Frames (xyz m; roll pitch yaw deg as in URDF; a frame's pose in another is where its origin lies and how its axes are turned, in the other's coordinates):
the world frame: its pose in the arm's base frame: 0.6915 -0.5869 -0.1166 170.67 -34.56 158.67
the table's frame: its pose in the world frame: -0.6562 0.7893 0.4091 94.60 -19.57 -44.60
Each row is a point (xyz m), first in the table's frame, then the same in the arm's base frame.
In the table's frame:
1: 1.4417 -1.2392 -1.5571
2: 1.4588 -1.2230 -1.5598
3: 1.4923 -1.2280 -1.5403
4: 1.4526 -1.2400 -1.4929
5: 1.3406 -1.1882 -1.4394
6: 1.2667 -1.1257 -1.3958
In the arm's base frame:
1: -0.2349 0.5428 1.0933
2: -0.2541 0.5471 1.0801
3: -0.2812 0.5191 1.0771
4: -0.2304 0.4833 1.0672
5: -0.1167 0.4871 0.9954
6: -0.0434 0.4937 0.9189

